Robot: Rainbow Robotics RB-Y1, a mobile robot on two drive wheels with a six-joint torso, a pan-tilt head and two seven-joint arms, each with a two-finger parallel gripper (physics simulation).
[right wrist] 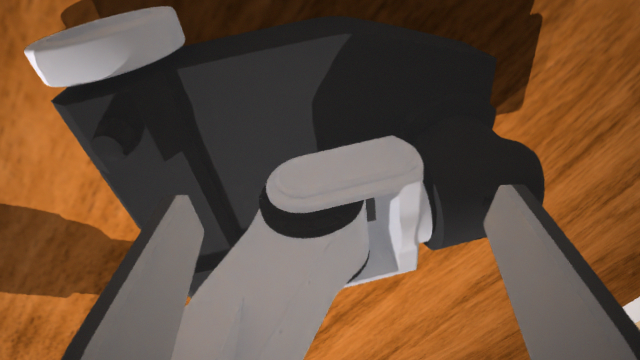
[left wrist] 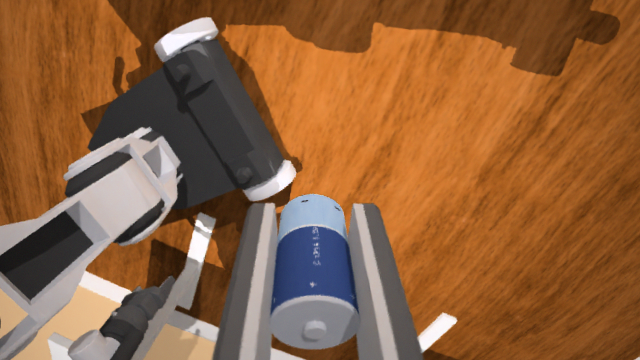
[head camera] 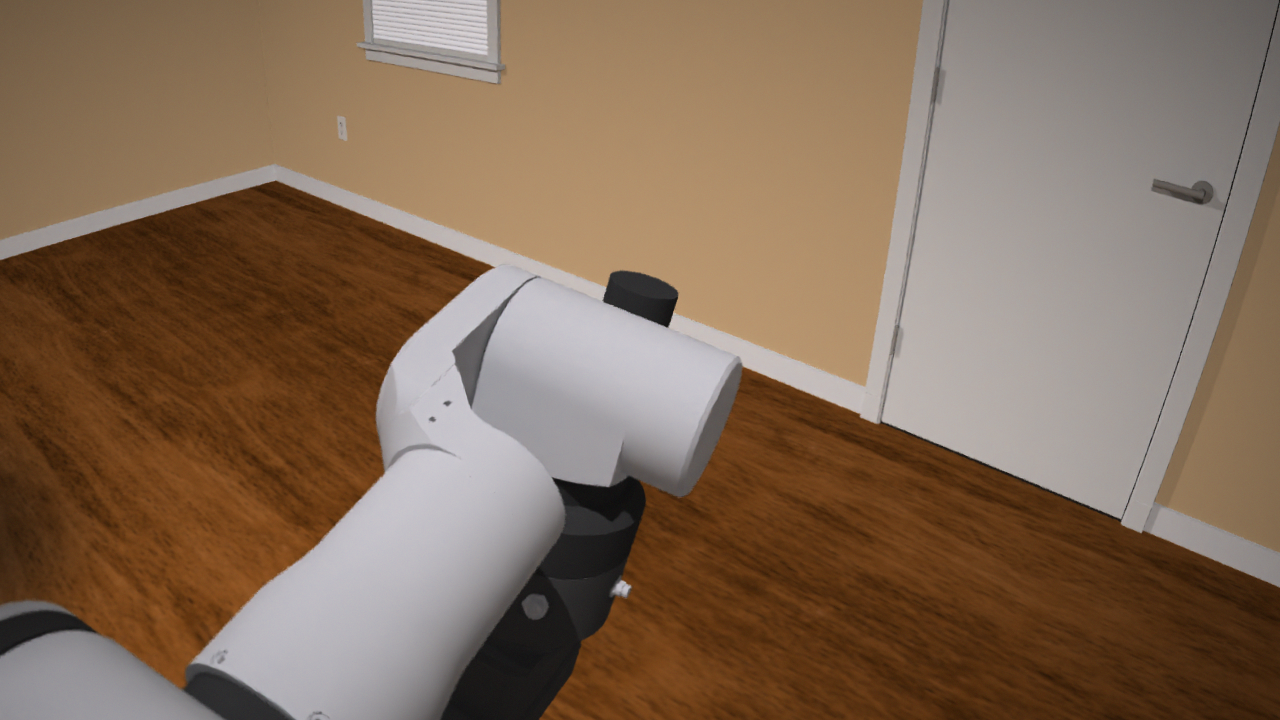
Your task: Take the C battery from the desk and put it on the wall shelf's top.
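Where they show: left gripper, fingertip midpoint: (left wrist: 313,221); right gripper, fingertip midpoint: (right wrist: 340,209) (left wrist: 156,283); robot's base at its link origin: (left wrist: 241,106).
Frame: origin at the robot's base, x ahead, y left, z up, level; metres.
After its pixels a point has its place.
The C battery (left wrist: 314,265) @[x 0.482, y 0.024, z 0.995 m], light blue at its far end, dark blue in the middle and grey at the near end, is between the two fingers of my left gripper (left wrist: 313,221) @[x 0.479, y 0.025, z 0.973 m]. The left gripper is shut on it and holds it above the wooden floor in the left wrist view. In the head camera, the left arm (head camera: 384,573) @[x 0.359, y 0.033, z 1.234 m] hides its own fingers and the battery. My right gripper (right wrist: 340,209) @[x -0.233, y -0.267, z 0.539 m] is open, with its fingers wide apart above the robot's base. The desk and the wall shelf do not show in these views.
A wooden floor (head camera: 895,573) @[x 1.646, y -0.878, z 0.000 m] (left wrist: 450,150) @[x 0.622, y -0.445, z 0.001 m] (right wrist: 50,170) @[x 0.282, y -0.047, z 0.001 m] spreads around the robot. A white door (head camera: 1056,250) @[x 2.016, y -1.348, z 0.681 m] with a handle stands at the right. A tan wall (head camera: 716,161) @[x 2.825, y -0.631, z 0.655 m] with a window (head camera: 429,26) @[x 3.862, y 0.328, z 0.936 m] runs behind. The robot's dark base (left wrist: 200,125) @[x -0.064, y 0.020, z 0.187 m] (right wrist: 250,90) @[x -0.178, y -0.177, z 0.169 m] has white-rimmed wheels.
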